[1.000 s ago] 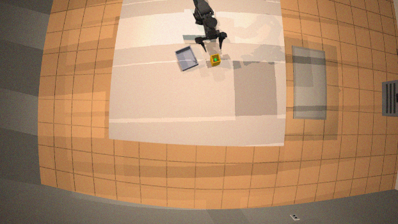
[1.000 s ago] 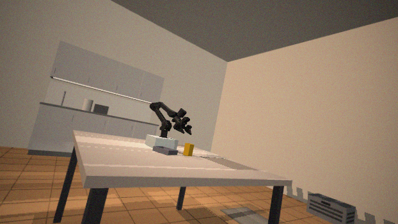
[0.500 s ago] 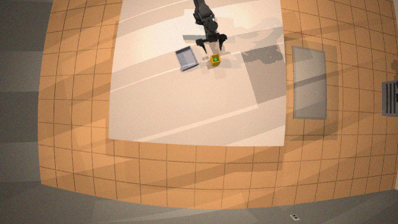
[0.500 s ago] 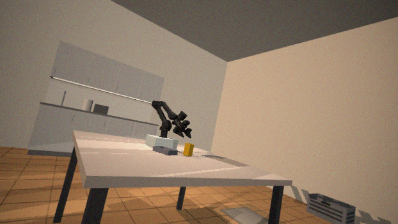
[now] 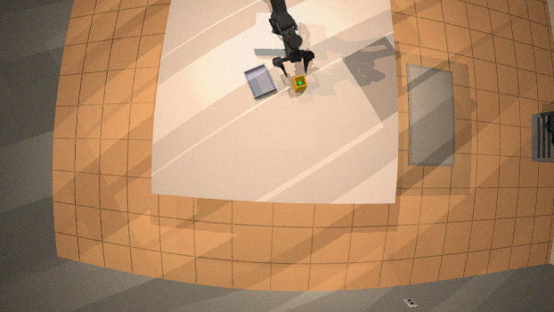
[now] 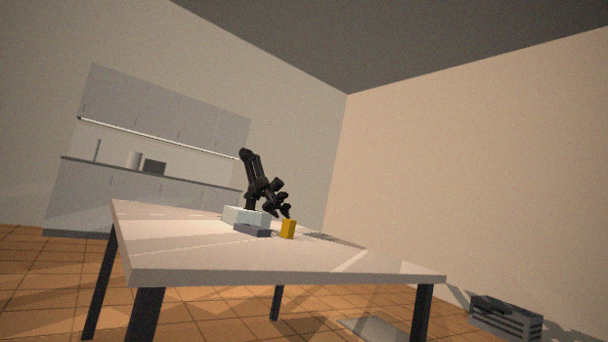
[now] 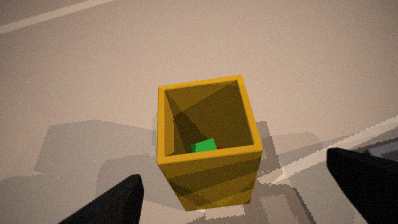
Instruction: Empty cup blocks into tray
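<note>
Right now my gripper tip is 50 mm above the green block, 30 mm to the right of it and 20 mm short of it. Round my gripper tip: yellow square cup (70 mm below, 30 mm to the left, 20 mm ahead); then red block (60 mm below, 30 mm ahead, 20 mm to the left).
</note>
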